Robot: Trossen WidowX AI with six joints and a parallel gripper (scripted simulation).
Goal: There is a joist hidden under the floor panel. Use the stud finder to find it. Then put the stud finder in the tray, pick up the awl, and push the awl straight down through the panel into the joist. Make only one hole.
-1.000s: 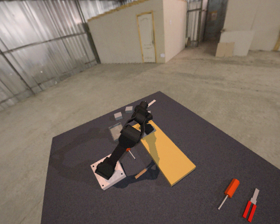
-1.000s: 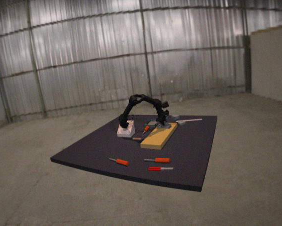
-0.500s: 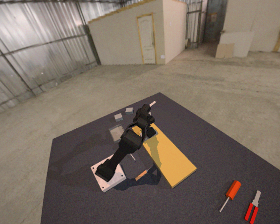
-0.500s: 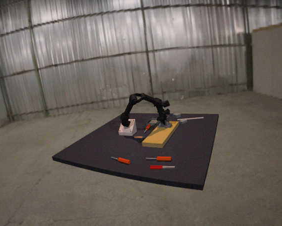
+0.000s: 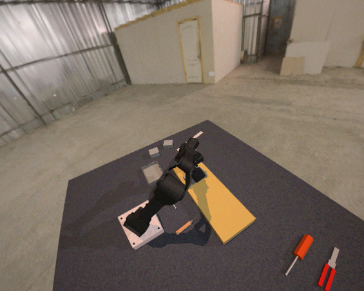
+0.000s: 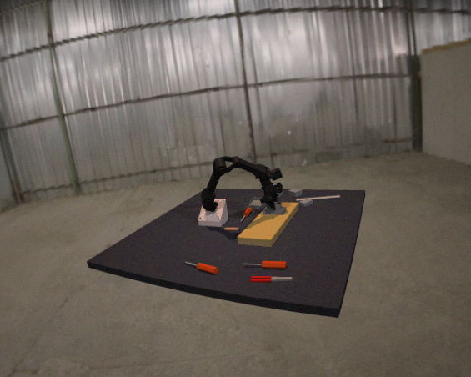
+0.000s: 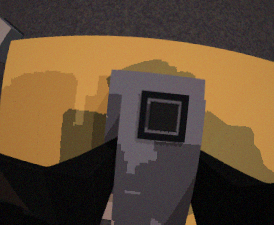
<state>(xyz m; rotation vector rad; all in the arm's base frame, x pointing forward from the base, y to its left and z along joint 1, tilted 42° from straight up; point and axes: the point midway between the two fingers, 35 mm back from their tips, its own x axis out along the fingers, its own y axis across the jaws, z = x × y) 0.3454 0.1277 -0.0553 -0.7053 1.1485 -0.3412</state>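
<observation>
The grey tray lies 23 cm behind my gripper tip, 19 cm to the left of it and 5 cm below it. Round my gripper tip: awl: 15 cm behind, 21 cm to the right, 6 cm below; then square light: 2 cm ahead, 3 cm above; then grey stud finder: 1 cm ahead, 2 cm above.
</observation>
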